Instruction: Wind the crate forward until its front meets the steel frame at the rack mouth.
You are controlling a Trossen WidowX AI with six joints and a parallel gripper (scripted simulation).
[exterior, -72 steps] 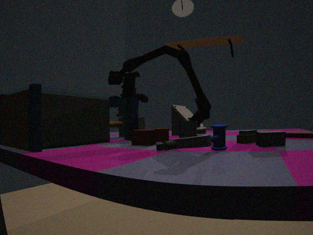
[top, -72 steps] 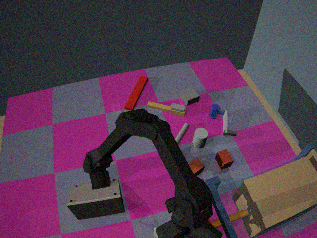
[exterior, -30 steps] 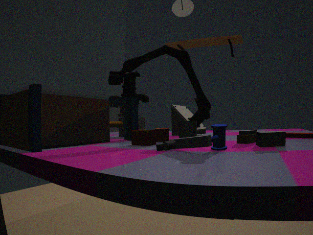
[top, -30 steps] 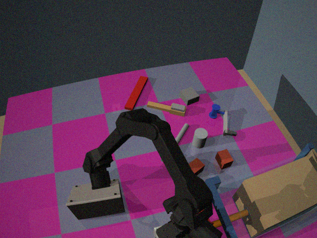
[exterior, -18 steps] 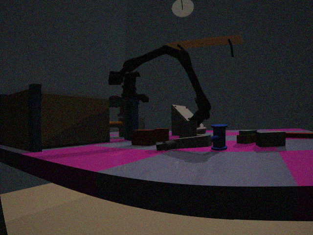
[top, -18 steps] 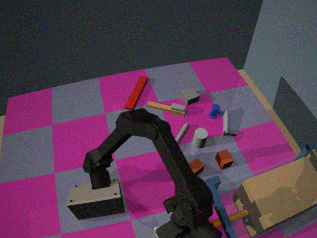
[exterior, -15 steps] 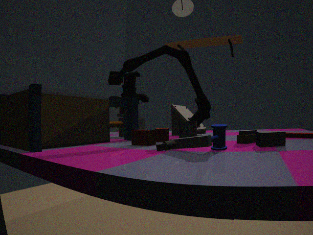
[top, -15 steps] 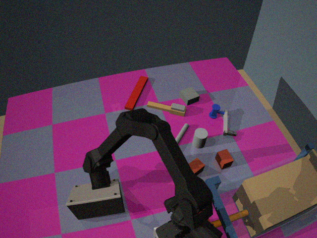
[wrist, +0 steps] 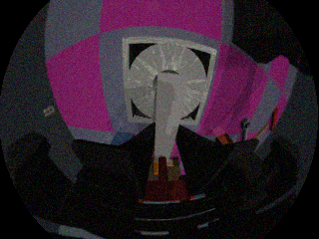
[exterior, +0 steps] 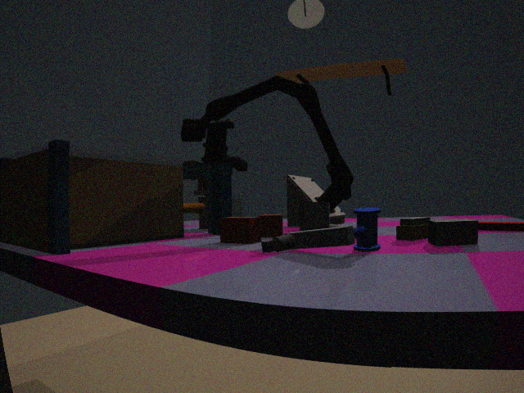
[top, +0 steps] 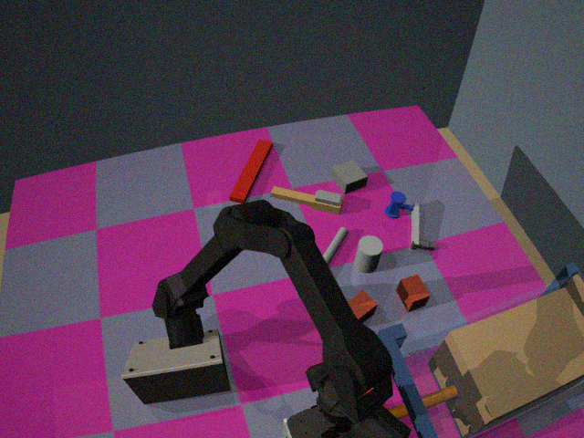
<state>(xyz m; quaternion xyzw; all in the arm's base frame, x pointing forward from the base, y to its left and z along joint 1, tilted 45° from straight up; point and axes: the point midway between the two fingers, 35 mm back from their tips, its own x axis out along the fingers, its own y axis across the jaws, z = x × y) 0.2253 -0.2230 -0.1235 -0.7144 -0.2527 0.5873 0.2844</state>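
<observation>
My gripper tip is now 1 cm short of the winch handle with red hub and 2 cm below it. From my gripper tip the other things lie so: winch 6 cm behind, 1 cm to the right, 6 cm below; then blue steel frame 11 cm ahead, 2 cm above; then red knob 5 cm ahead, 5 cm above.
</observation>
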